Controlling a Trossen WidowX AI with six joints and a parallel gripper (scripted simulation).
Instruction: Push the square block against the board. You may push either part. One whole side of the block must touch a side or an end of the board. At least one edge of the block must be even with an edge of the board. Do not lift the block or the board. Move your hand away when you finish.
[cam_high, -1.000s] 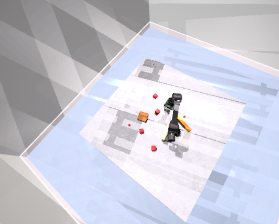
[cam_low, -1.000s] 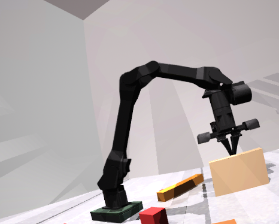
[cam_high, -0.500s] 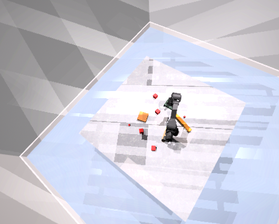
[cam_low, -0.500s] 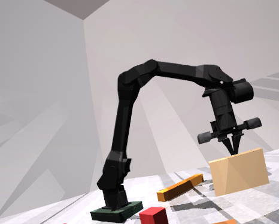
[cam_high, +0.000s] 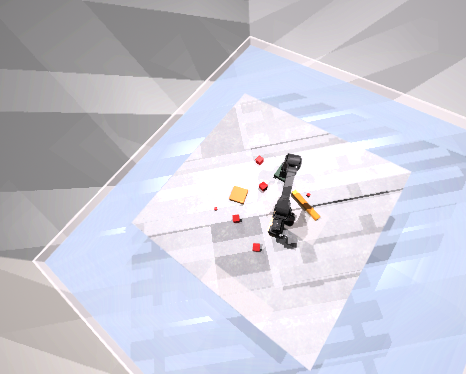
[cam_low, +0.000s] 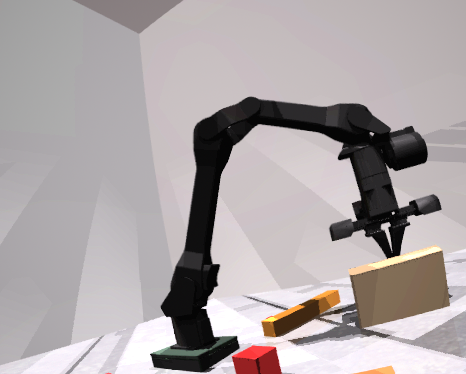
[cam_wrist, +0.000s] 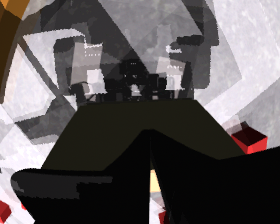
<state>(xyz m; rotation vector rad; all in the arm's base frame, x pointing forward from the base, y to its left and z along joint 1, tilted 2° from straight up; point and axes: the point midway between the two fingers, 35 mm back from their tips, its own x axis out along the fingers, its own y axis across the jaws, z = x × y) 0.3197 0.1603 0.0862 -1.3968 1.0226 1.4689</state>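
Now: gripper tip 2 cm to the left of the pale tan block and 3 cm above it. Round my gripper tip: orange square block 31 cm to the right, 6 cm below; long yellow-orange bar 21 cm behind, 6 cm to the left, 6 cm below.
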